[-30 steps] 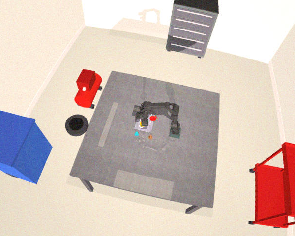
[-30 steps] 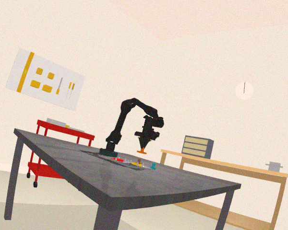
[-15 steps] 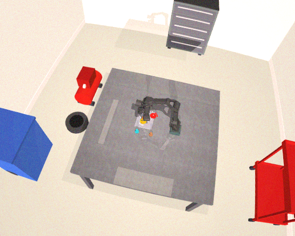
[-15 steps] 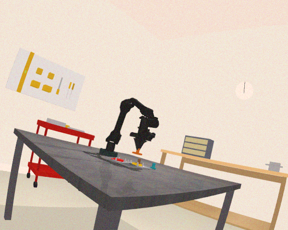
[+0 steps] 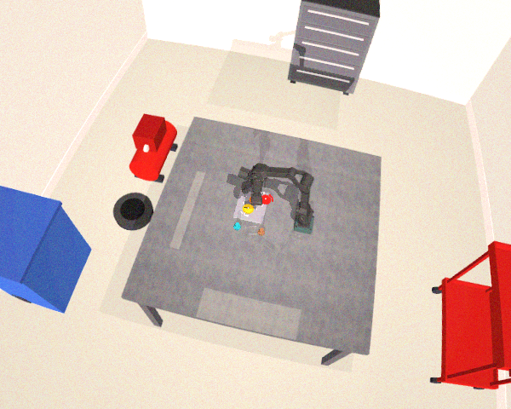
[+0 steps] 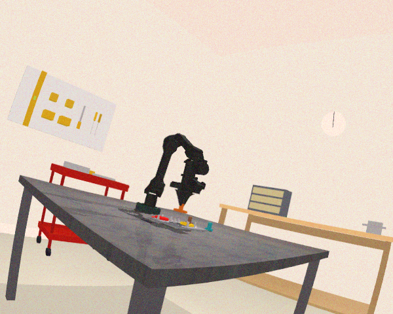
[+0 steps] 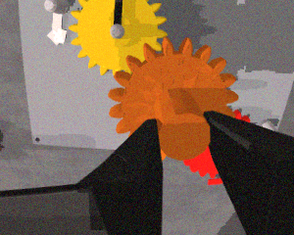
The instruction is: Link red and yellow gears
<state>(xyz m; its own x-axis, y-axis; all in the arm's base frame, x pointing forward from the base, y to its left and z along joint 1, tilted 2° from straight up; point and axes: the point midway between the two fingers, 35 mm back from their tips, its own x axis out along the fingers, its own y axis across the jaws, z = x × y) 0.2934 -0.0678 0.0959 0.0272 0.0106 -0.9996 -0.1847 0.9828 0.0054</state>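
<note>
The grey board is 20 mm ahead of my gripper tip and 80 mm below it. From my gripper tip the other things lie so: red gear: 60 mm behind, 50 mm to the right, 80 mm below; then orange gear: 10 mm below; then yellow gear: 30 mm ahead, 30 mm to the left, 80 mm below.
</note>
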